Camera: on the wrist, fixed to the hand. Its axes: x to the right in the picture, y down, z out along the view.
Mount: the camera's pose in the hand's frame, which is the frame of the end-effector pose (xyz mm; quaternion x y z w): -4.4 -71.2 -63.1 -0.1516 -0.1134 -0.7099 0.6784
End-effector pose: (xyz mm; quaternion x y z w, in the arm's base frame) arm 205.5 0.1 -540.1 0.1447 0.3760 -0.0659 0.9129
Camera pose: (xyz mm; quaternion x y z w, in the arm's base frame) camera 144.0 -47.7 -594.9 -0.3146 0.2643 -0.6522 0.6371
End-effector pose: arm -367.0 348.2 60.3 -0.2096 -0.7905 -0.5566 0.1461
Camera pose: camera -398.5 267.2 21.3 -0.3337 0.6173 0.5774 0.4174
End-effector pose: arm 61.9 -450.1 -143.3 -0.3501 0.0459 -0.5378 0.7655
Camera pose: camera -24.5 -489.6 -150.3 -0.4471 -0.2227 -0.8616 0.0897
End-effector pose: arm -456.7 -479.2 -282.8 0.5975 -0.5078 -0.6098 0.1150
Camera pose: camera -369.0 -473.7 -319.5 -0.6793 -0.1591 0.6401 0.3219
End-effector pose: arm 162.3 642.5 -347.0 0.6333 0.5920 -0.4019 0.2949
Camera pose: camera 102.2 702.7 -304.2 -0.0809 0.8787 -0.4641 0.0779
